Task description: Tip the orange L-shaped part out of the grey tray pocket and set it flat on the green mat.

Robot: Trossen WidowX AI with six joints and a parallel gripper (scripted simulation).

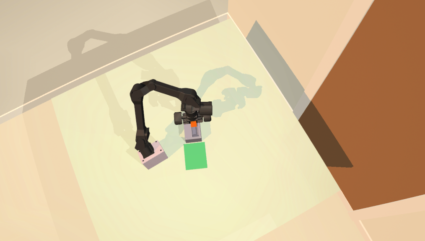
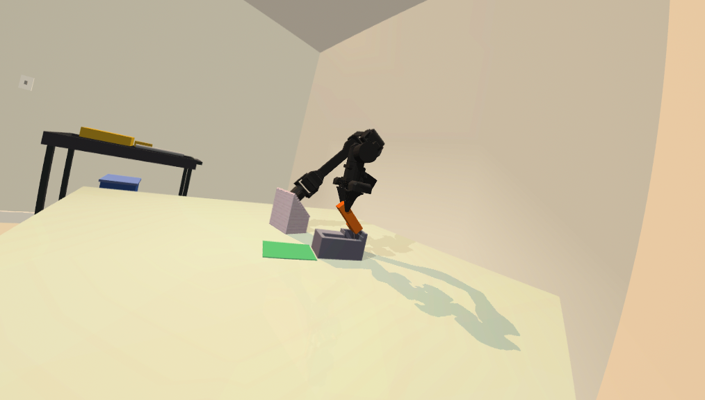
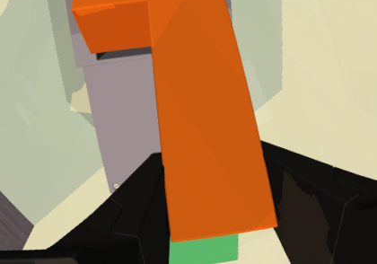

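Now: the green mat 16 cm below my gripper tip, 13 cm to the right of it and 7 cm behind it. From my gripper tip the other things lie so: orange L-shaped part: 4 cm to the left, 3 cm below.
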